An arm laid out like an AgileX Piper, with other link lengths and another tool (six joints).
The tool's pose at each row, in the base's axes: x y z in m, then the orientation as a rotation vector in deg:
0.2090 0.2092 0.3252 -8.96 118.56 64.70
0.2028 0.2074 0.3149 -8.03 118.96 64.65
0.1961 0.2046 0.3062 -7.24 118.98 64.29
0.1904 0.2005 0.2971 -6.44 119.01 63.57
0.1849 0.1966 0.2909 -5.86 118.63 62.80
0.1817 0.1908 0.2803 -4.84 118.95 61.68
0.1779 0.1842 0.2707 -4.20 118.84 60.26
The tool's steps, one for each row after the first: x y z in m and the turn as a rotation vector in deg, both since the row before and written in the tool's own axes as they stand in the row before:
0.0108 -0.0053 -0.0016 0.43 -0.04 0.68
0.0098 -0.0047 -0.0031 0.48 -0.37 0.33
0.0090 -0.0063 -0.0034 0.72 -0.46 0.18
0.0070 -0.0044 -0.0041 0.56 -0.73 -0.11
0.0077 -0.0095 -0.0027 1.15 -0.38 0.23
0.0072 -0.0091 -0.0038 1.09 -0.68 -0.27

